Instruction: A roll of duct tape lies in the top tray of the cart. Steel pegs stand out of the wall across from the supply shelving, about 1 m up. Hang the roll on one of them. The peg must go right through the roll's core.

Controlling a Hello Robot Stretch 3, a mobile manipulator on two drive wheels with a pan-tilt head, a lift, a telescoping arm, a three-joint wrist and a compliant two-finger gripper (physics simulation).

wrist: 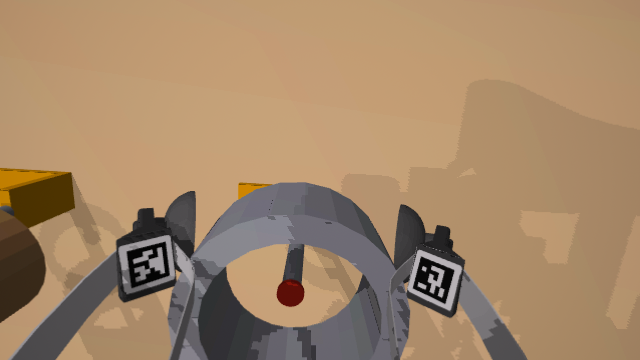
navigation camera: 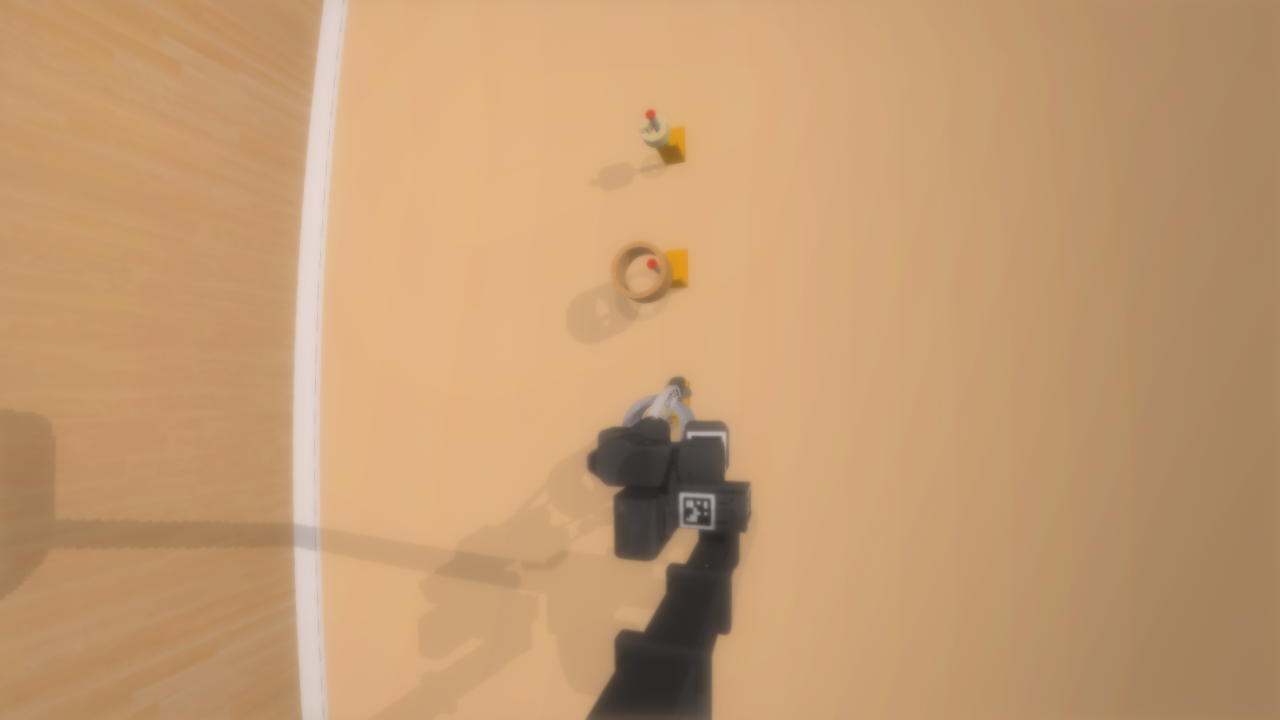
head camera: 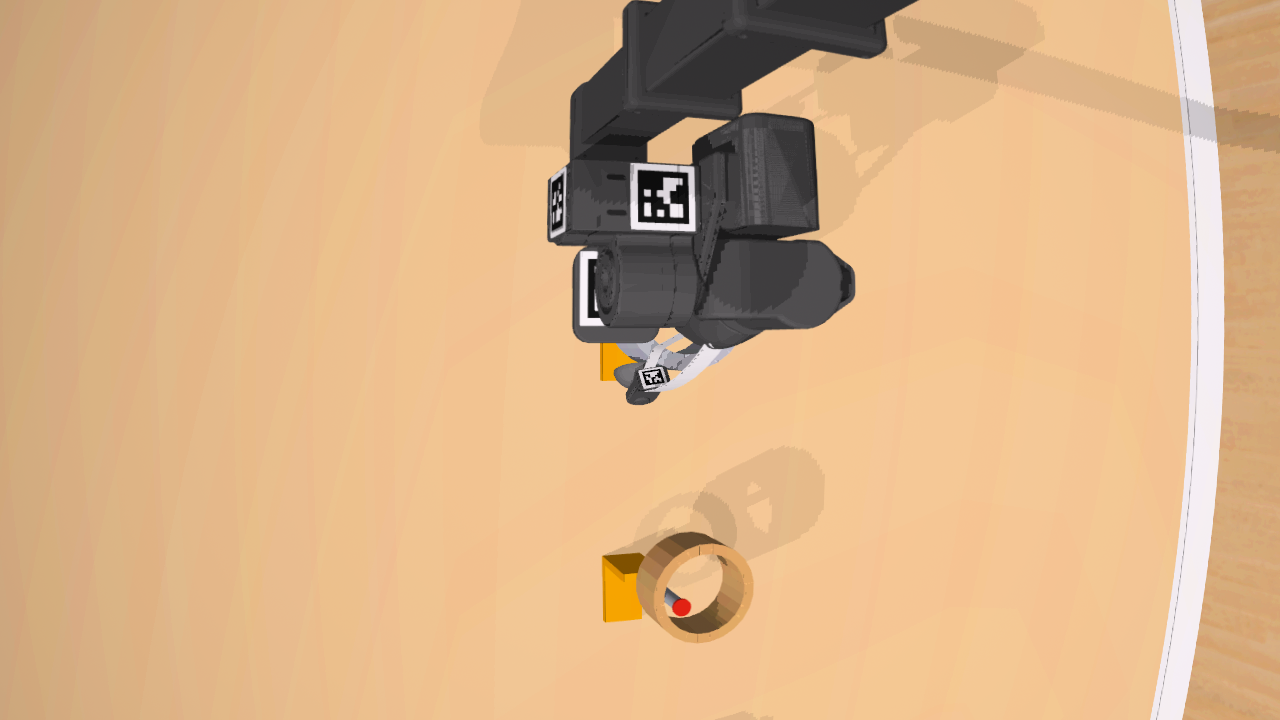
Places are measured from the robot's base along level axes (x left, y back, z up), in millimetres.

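Where they show: gripper, fingertip midpoint: (navigation camera: 681, 427).
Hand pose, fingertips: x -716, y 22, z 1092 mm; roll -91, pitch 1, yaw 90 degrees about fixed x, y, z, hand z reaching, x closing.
Observation:
Each offset is from my fingertips to the top centre of the thing. "spot": to the spot under its first point.
My gripper (head camera: 639, 385) (navigation camera: 677, 388) (wrist: 298, 224) is shut on the grey duct tape roll @(dx +28, dy +0, dz +25 mm) (head camera: 687, 360) (navigation camera: 636, 411) (wrist: 295, 200), with one fingertip on either side of it. In the wrist view the roll's core faces the camera. A steel peg (wrist: 293, 262) with a red tip (wrist: 290, 293) shows through the core opening, near its middle. The roll's upper rim hides the peg's root. How deep the tip sits in the core cannot be told. The peg's orange mount (head camera: 612, 362) (navigation camera: 687, 390) (wrist: 252, 190) shows partly behind the roll and gripper.
A brown roll @(dx -57, dy -251, dz -27 mm) (head camera: 656, 565) (navigation camera: 618, 274) (wrist: 20, 265) hangs on the neighbouring peg with an orange mount @(spot: dx -174, dy -284, dz -39 mm) (head camera: 619, 592) (navigation camera: 680, 268) (wrist: 42, 200). A small pale object @(dx -63, dy -501, dz -24 mm) (navigation camera: 656, 136) is on a farther peg. The wall (head camera: 268, 358) meets a white baseboard (head camera: 1206, 313) (navigation camera: 309, 358).

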